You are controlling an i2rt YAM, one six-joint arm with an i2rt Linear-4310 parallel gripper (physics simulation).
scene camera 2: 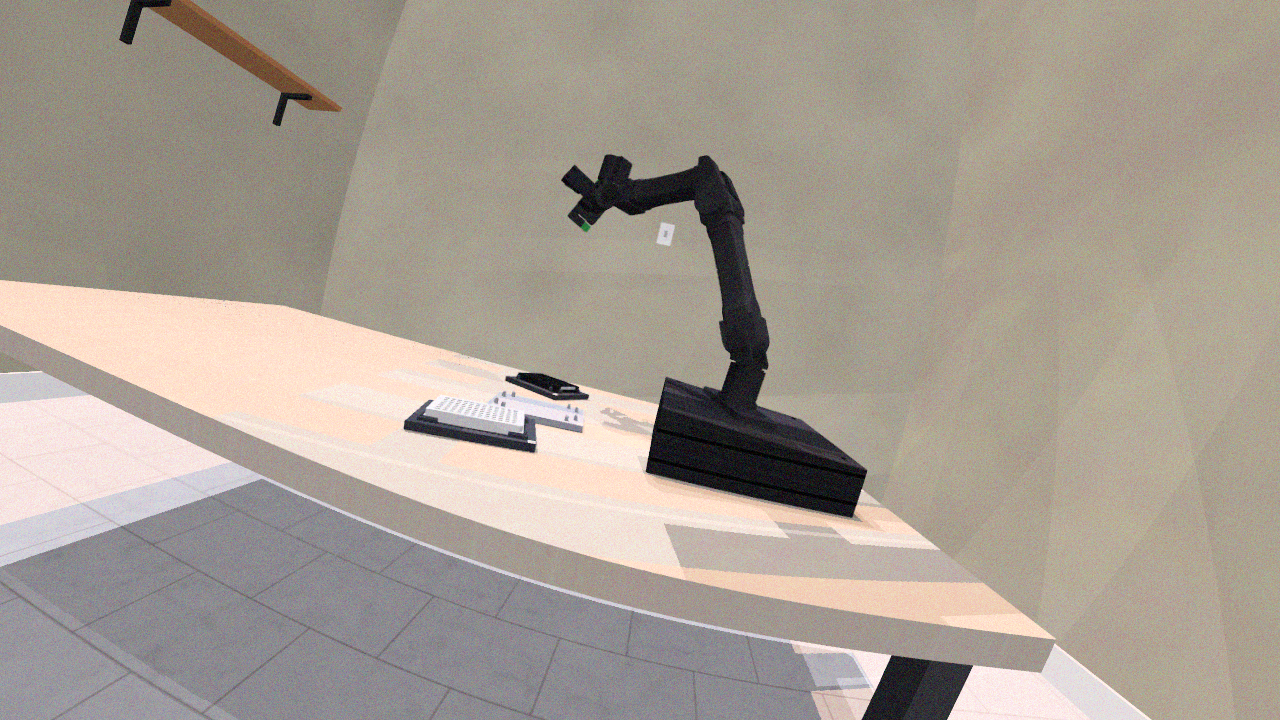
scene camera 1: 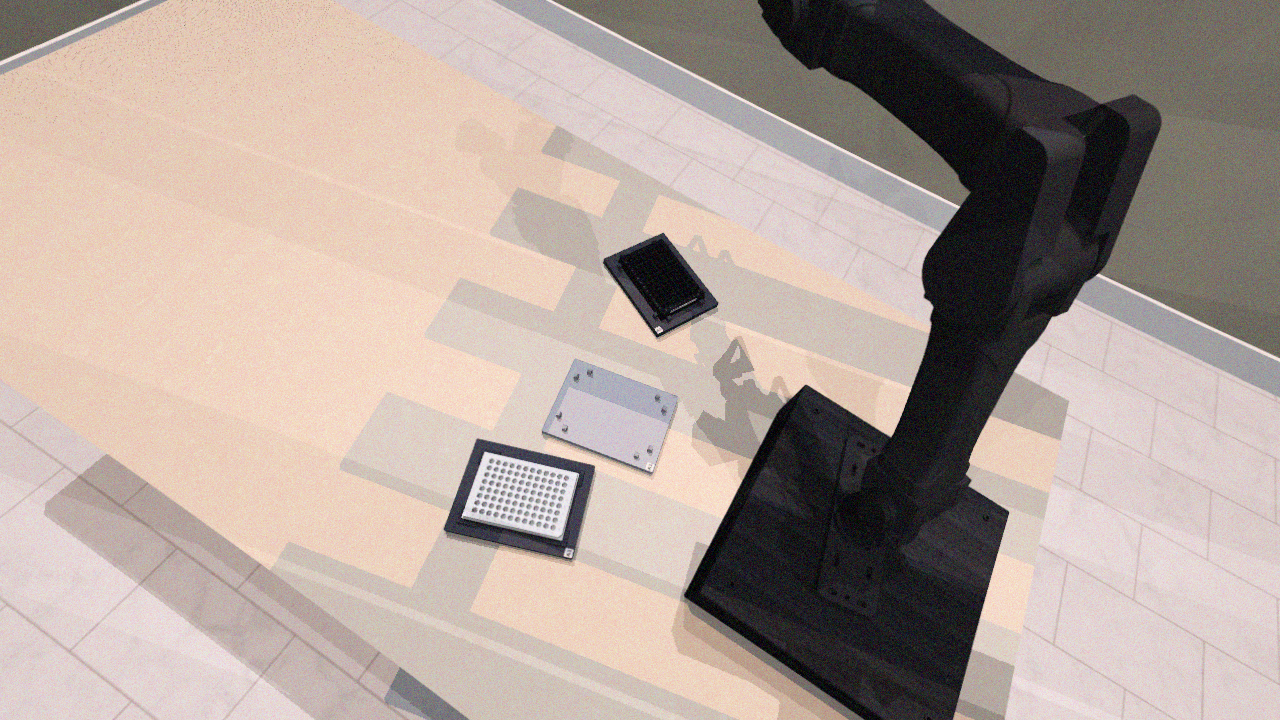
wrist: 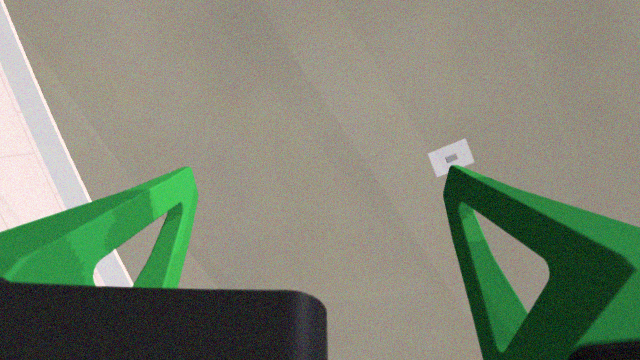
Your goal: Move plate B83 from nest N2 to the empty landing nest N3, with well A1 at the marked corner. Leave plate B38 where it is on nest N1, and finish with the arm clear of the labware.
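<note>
A white 96-well plate [scene camera 1: 520,495] [scene camera 2: 474,414] sits flat on a dark nest [scene camera 1: 514,540] [scene camera 2: 474,437]. A black plate [scene camera 1: 664,275] [scene camera 2: 546,382] sits on another dark nest [scene camera 1: 707,305] near the table's far edge. The light grey nest [scene camera 1: 613,420] [scene camera 2: 546,412] between them is empty, with small posts near its corners. Each nest has a small white corner label, too small to read, and I cannot tell which plate is B83. My gripper [scene camera 2: 585,225] [wrist: 320,180] is open and empty, high above the table. Its green fingers stand wide apart in the wrist view.
The black arm base [scene camera 1: 760,617] [scene camera 2: 751,465] stands on the table [scene camera 1: 223,268] [scene camera 2: 554,555], to the right of the nests. A wooden shelf [scene camera 2: 241,51] is on the wall at the upper left. A white wall plate [scene camera 2: 665,233] [wrist: 442,161] shows behind the gripper.
</note>
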